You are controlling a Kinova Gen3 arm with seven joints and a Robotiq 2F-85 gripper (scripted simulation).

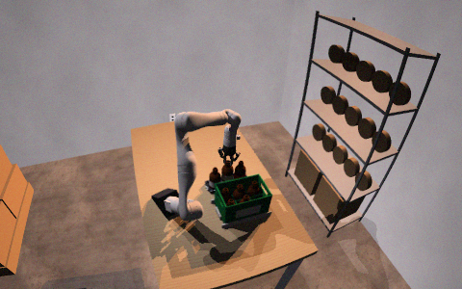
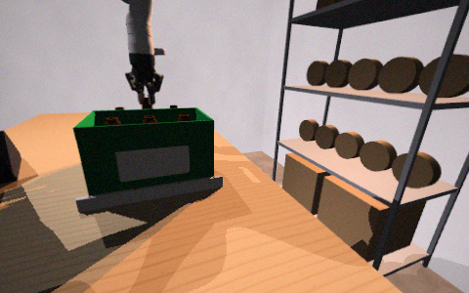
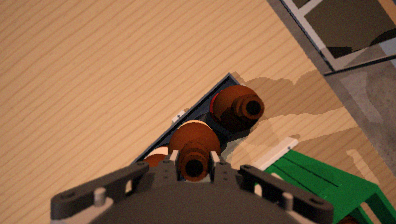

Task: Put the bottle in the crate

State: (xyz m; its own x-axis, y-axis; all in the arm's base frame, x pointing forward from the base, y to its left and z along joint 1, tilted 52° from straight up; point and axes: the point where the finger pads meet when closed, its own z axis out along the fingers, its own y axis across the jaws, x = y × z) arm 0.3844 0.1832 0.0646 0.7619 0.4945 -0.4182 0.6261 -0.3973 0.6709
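My gripper is now 7 cm above the brown bottle. From my hand the other things lie so: green crate: 23 cm to the right, 10 cm below, 4 cm behind; then dark tray: 17 cm below.
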